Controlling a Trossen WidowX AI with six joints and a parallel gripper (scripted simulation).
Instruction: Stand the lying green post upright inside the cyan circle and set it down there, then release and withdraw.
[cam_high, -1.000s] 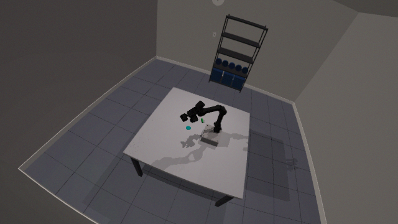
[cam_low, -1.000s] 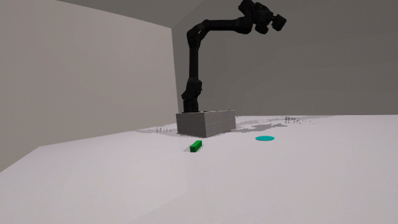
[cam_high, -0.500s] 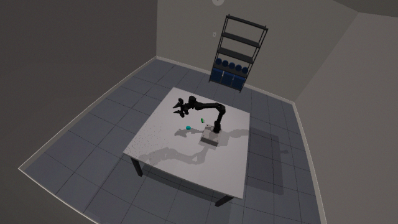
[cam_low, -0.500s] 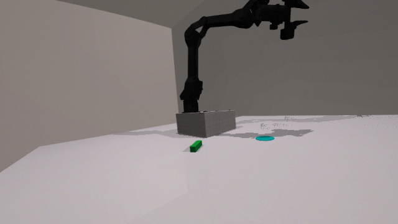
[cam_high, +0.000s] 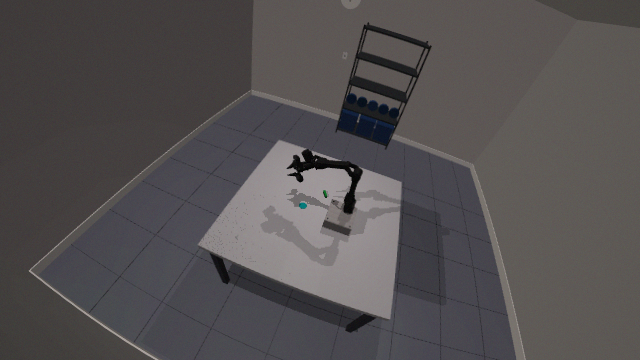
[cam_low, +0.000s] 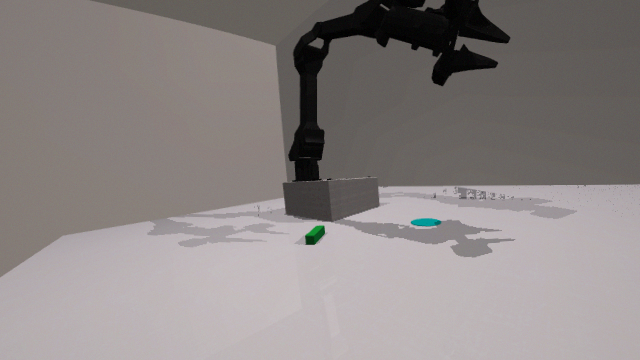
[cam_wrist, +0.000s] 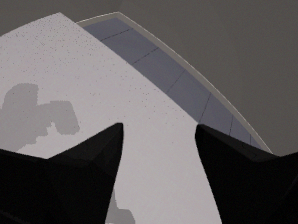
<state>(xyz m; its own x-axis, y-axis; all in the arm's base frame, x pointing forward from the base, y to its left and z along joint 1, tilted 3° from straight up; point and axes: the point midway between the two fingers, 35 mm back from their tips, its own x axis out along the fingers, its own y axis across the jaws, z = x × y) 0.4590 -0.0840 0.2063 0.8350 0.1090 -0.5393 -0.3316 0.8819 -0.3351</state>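
Right now the green post is 320 mm behind my gripper tip, 280 mm below it and 120 mm to the right of it. Also, from my gripper tip: cyan circle: 290 mm below, 150 mm behind, 40 mm to the left.
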